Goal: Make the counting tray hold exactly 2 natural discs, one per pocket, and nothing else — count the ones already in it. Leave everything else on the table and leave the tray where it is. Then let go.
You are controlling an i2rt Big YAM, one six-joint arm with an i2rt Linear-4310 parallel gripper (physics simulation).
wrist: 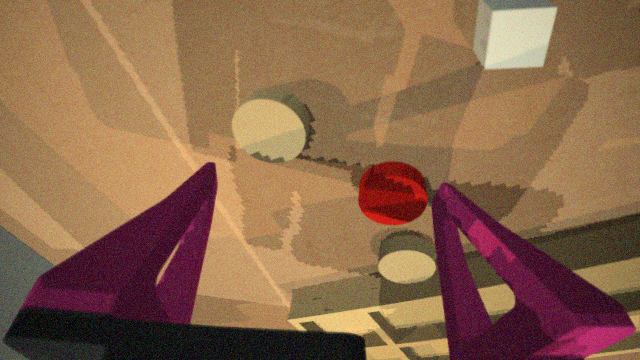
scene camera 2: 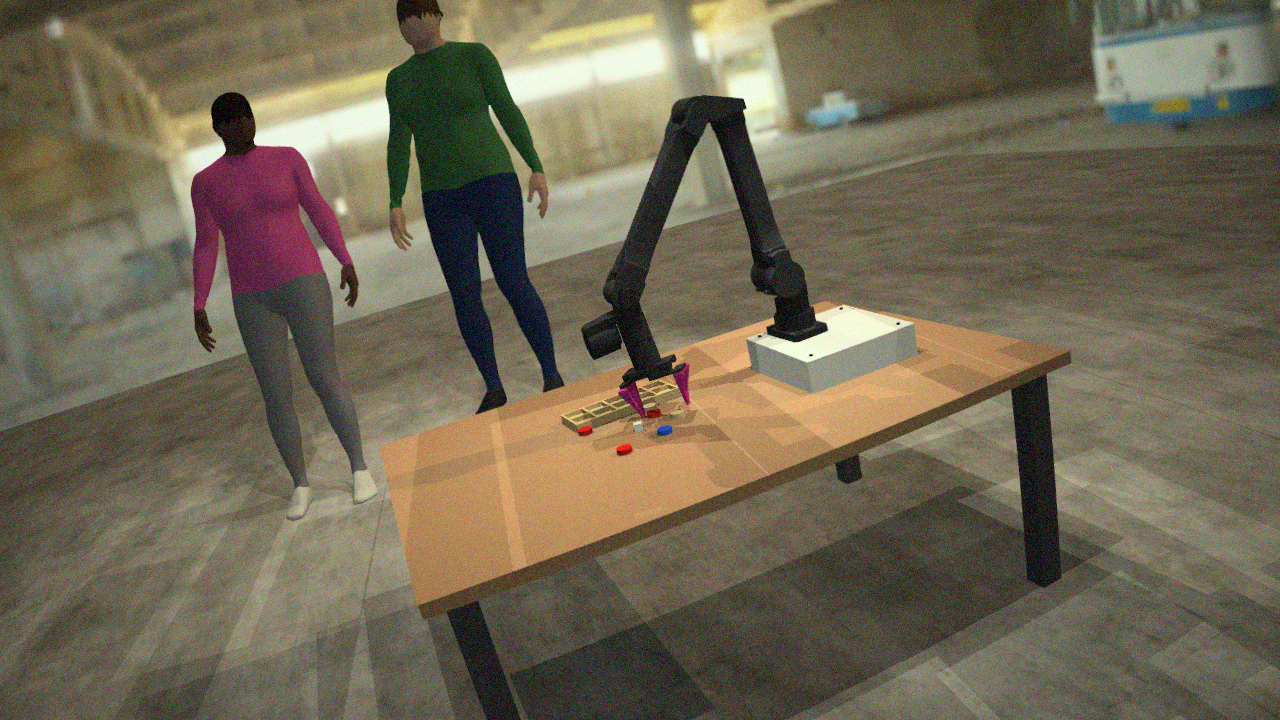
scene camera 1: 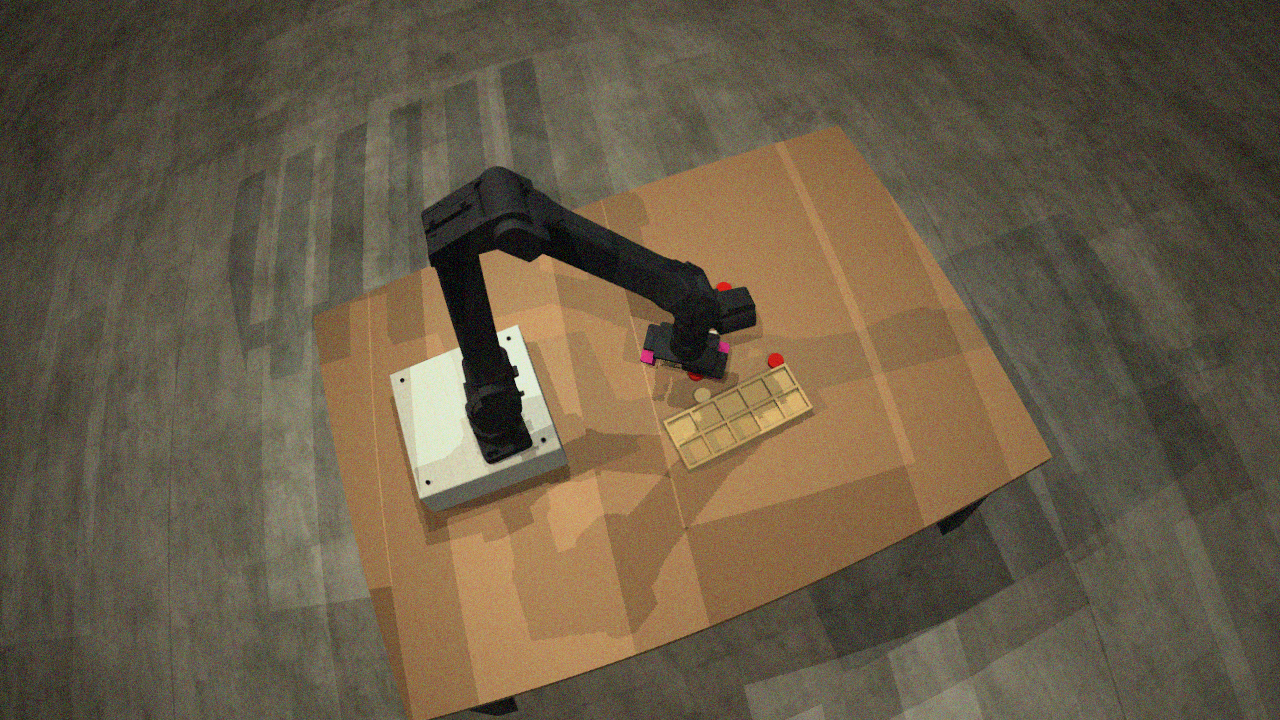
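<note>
My gripper [scene camera 1: 685, 362] [scene camera 2: 665, 410] [wrist: 330, 183] is open and empty, pointing down above the table beside the counting tray. One natural disc [wrist: 269, 129] lies on the table beyond the fingertips, between their lines in the wrist view. A second natural disc [wrist: 406, 266] [scene camera 1: 702, 394] lies close to the long side of the tray [scene camera 1: 751, 437] [wrist: 330, 299]. A red disc [wrist: 393, 195] [scene camera 2: 653, 413] lies near the second disc, by the right finger. The tray has two rows of pockets. Some pockets look paler; I cannot tell whether discs lie in them.
A white cube [wrist: 520, 37] [scene camera 2: 637, 427] and a blue disc [scene camera 2: 664, 430] lie near the gripper. A red disc [scene camera 1: 776, 360] [scene camera 2: 585, 430] lies by the tray's far end. Another red disc [scene camera 1: 723, 287] [scene camera 2: 623, 449] lies farther from the tray. Two people stand behind the table.
</note>
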